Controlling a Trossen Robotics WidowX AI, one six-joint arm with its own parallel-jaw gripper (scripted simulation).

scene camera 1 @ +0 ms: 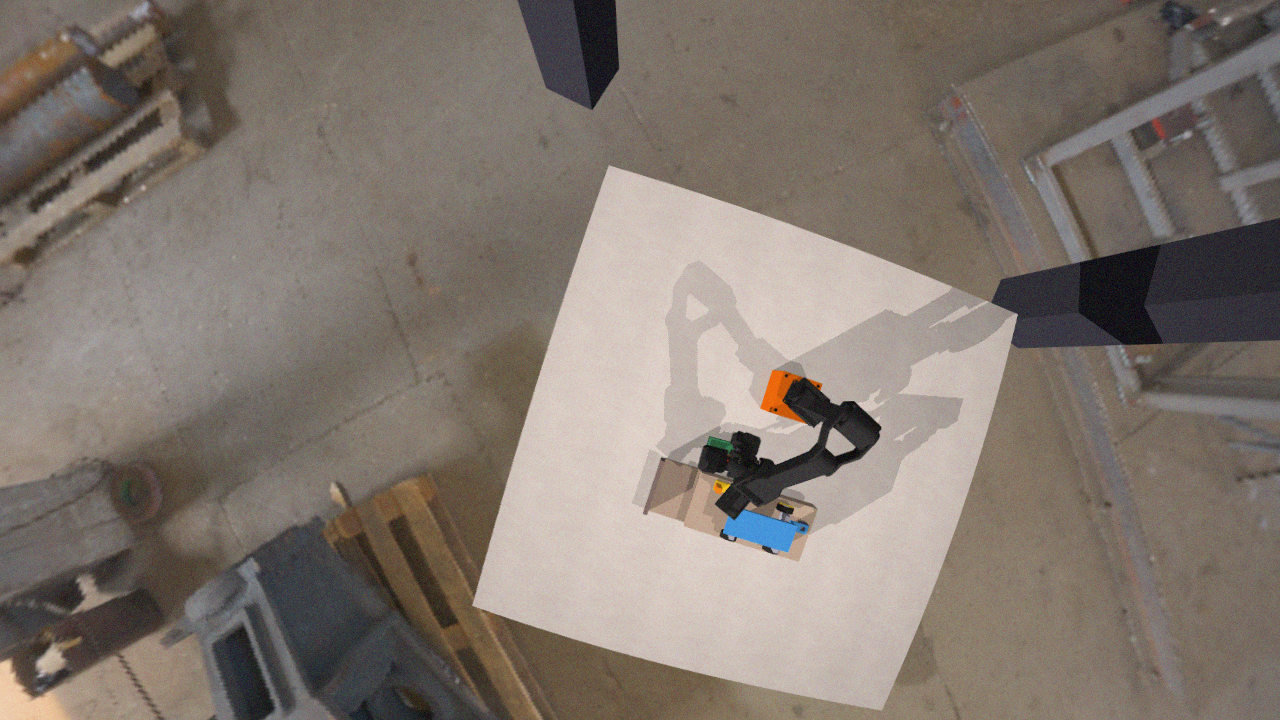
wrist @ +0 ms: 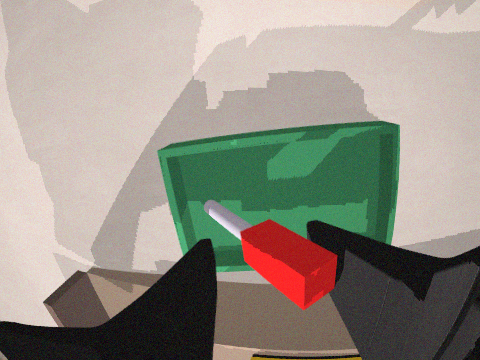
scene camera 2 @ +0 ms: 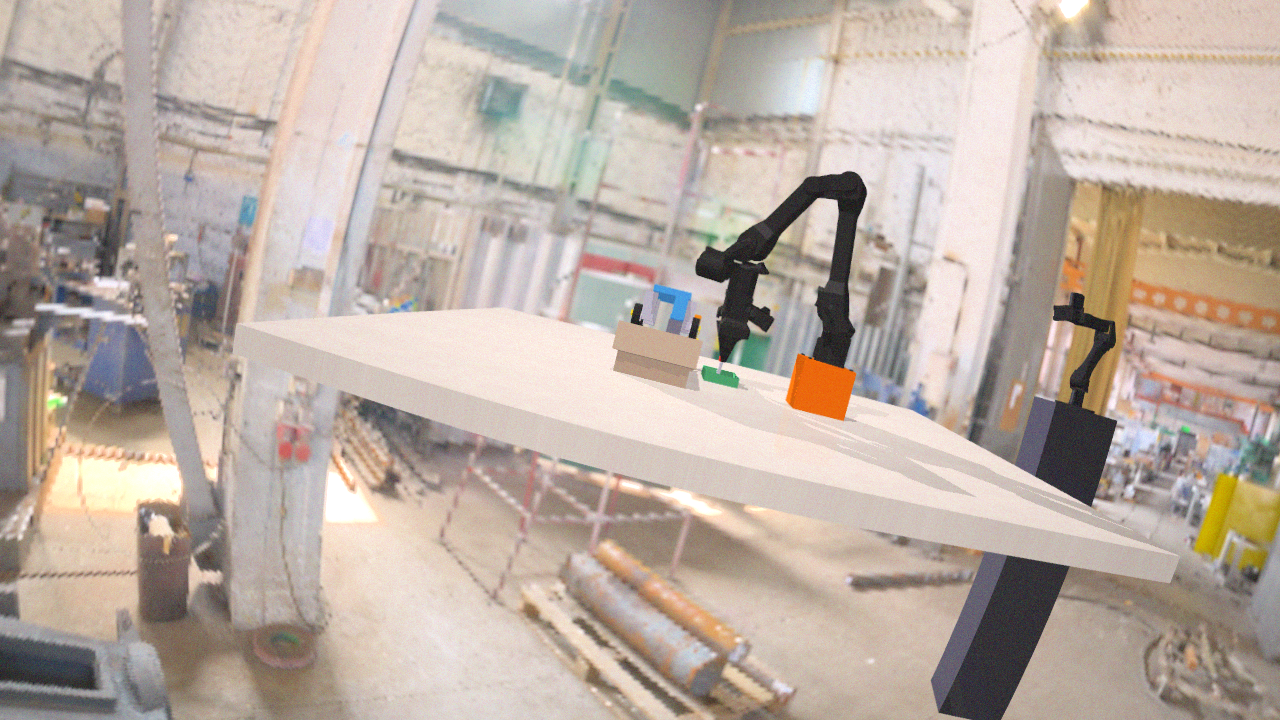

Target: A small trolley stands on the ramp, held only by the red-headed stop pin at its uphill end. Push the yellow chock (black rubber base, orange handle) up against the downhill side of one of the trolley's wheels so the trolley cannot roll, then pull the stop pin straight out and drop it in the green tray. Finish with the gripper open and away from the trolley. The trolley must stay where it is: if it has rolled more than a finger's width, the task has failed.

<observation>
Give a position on a ramp block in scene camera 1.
At 703,515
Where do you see a red-headed stop pin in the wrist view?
303,271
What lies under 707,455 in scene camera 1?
The gripper.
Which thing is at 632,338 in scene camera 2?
A ramp block.
</observation>
